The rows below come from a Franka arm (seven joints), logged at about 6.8 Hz.
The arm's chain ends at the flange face. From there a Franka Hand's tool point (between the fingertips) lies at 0.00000 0.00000 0.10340 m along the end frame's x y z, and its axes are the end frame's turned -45 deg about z.
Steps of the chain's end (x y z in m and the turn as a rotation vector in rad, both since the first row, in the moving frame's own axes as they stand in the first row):
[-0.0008 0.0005 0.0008 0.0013 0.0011 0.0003]
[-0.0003 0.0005 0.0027 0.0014 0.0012 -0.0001]
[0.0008 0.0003 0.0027 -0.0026 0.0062 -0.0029]
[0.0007 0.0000 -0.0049 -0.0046 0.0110 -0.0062]
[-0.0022 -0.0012 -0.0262 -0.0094 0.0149 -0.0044]
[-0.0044 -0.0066 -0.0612 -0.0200 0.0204 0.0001]
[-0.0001 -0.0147 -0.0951 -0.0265 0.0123 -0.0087]
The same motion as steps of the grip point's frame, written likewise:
[-0.0007 -0.0002 0.0008 0.0001 0.0017 0.0003]
[-0.0004 0.0001 0.0027 0.0001 0.0018 -0.0001]
[0.0006 0.0014 0.0027 -0.0062 0.0025 -0.0029]
[0.0010 0.0016 -0.0049 -0.0110 0.0045 -0.0062]
[-0.0003 -0.0006 -0.0262 -0.0172 0.0039 -0.0044]
[0.0016 -0.0048 -0.0612 -0.0286 0.0003 0.0001]
[0.0093 -0.0076 -0.0951 -0.0274 -0.0100 -0.0087]

